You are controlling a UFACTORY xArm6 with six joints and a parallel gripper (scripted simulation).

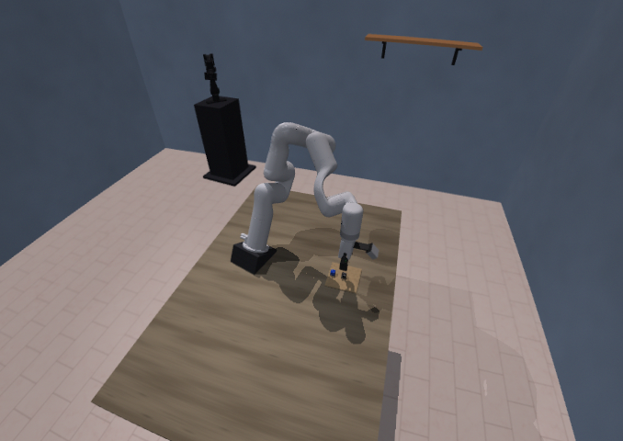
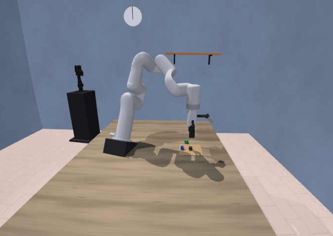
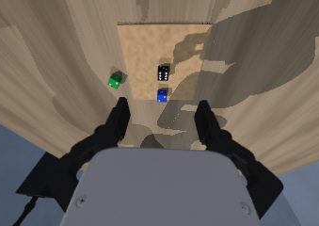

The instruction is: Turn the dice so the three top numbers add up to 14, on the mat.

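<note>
Now: the green die 110 mm below my hand, 90 mm to the left of it and 30 mm behind it. From my hand the other things lie so: black die 100 mm below; tan mat 110 mm below; blue die 100 mm below, 50 mm behind.
</note>
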